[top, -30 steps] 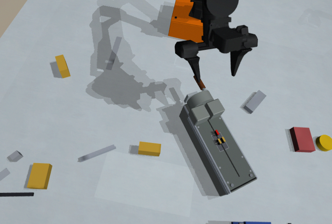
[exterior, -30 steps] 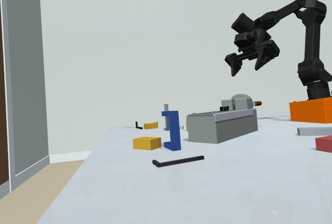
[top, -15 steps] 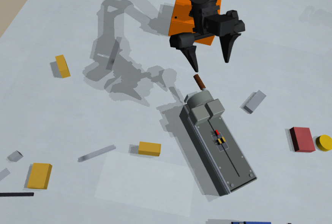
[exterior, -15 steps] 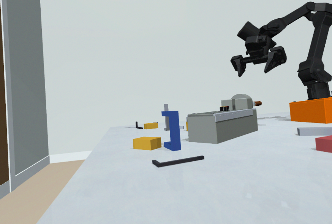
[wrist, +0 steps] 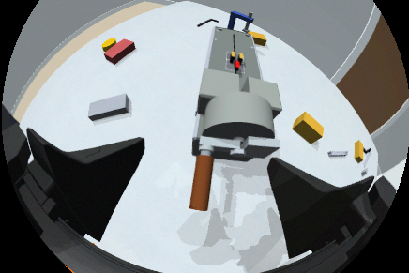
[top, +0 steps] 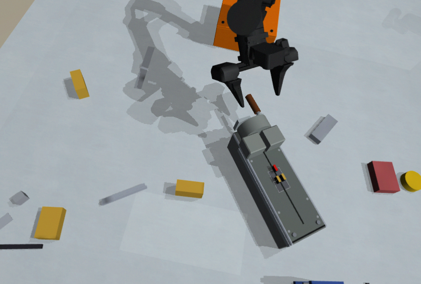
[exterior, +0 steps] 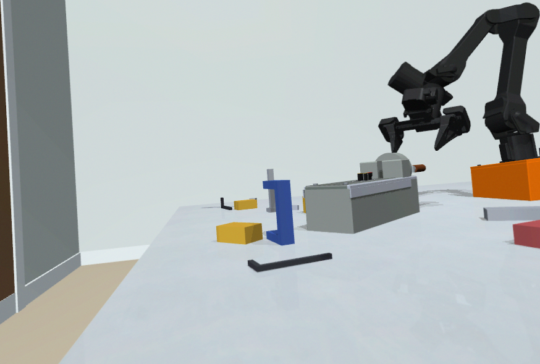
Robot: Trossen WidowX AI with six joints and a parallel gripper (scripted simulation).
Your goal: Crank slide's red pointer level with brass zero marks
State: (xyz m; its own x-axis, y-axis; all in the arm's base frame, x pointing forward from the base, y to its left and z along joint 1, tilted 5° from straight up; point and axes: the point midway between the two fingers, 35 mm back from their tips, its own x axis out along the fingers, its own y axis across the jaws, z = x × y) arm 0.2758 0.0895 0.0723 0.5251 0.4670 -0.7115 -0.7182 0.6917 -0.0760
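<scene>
The brown handle lies 4 cm below my gripper tip, 1 cm to the right of it and 1 cm behind it. From my gripper tip the other things lie so: red pointer: 12 cm ahead, 8 cm to the left, 4 cm below; then grey block: 19 cm to the left, 12 cm below, 8 cm behind; then blue clamp: 30 cm ahead, 24 cm to the left, 7 cm below.
</scene>
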